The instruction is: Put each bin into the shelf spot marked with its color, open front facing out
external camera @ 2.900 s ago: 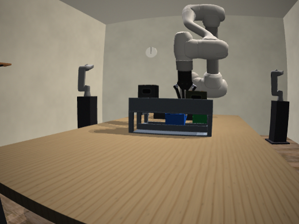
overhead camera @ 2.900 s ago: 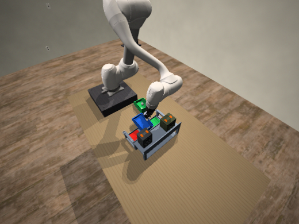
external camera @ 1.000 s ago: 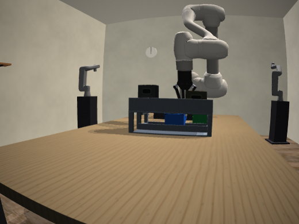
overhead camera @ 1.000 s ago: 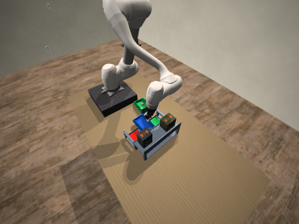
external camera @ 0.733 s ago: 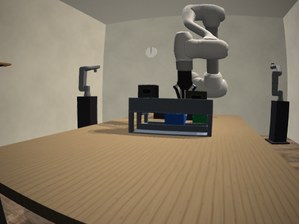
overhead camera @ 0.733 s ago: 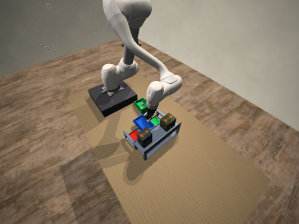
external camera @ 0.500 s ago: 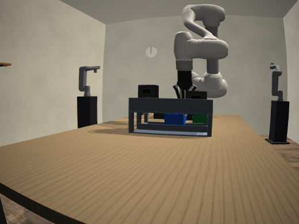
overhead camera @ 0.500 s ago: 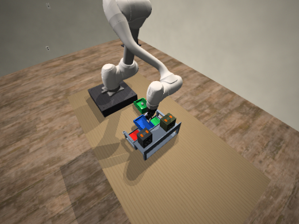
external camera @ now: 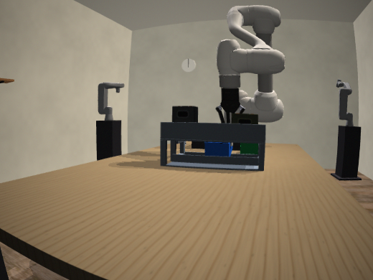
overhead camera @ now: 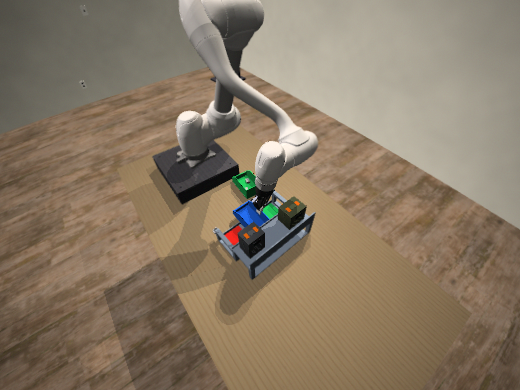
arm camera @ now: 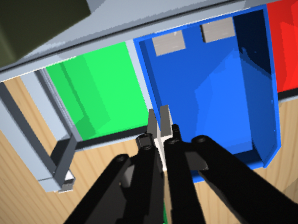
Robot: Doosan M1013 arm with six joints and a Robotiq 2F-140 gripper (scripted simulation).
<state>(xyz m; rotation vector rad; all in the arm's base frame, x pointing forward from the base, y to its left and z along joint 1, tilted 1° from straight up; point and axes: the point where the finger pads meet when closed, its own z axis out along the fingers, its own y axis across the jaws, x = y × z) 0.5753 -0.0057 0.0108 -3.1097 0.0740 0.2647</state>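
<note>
My hand is 1 cm past the blue bin, 5 cm to the left of it and 4 cm above it. From my hand the other things lie so: olive box (15 cm ahead, 6 cm to the left, 5 cm above); black box (13 cm ahead, 17 cm to the right, 7 cm above); green bin (23 cm behind, 11 cm to the left, 6 cm below).
</note>
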